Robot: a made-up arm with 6 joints.
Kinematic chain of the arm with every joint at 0, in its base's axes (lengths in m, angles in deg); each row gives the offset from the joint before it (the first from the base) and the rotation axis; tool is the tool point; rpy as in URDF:
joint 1: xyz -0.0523 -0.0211 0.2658 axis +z
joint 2: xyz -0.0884 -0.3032 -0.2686 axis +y
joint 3: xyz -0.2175 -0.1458 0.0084 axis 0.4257 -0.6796 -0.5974
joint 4: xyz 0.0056 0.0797 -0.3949 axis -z
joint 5: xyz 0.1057 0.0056 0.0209 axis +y
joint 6: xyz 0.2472 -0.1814 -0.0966 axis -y
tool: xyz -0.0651 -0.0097 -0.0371 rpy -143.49 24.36 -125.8
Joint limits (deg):
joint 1: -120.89..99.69
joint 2: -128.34..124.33
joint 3: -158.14..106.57
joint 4: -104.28..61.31
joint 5: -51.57..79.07
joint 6: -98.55..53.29
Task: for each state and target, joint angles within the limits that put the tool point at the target. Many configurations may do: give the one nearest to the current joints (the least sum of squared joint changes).
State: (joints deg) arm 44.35 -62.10 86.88 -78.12 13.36 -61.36
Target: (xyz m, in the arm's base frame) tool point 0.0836 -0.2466 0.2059
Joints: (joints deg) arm -0.14 -45.44 51.35 -83.35 -12.43 -65.60
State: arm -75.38 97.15 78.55 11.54 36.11 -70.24
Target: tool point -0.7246 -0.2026 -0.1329
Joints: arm -30.24 107.13 82.21 30.73 66.59 -56.07
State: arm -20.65 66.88 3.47 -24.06 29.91 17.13
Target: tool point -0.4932 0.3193 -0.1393
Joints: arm -52.17 89.54 7.01 -69.72 -5.47 13.74
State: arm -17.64 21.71 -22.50 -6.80 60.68 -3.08
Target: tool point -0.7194 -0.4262 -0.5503
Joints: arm -27.12 5.68 -28.74 -6.03 57.31 6.78
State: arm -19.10 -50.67 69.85 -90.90 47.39 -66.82
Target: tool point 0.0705 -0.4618 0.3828
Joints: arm 2.94 -52.05 84.92 -88.82 47.30 -70.82
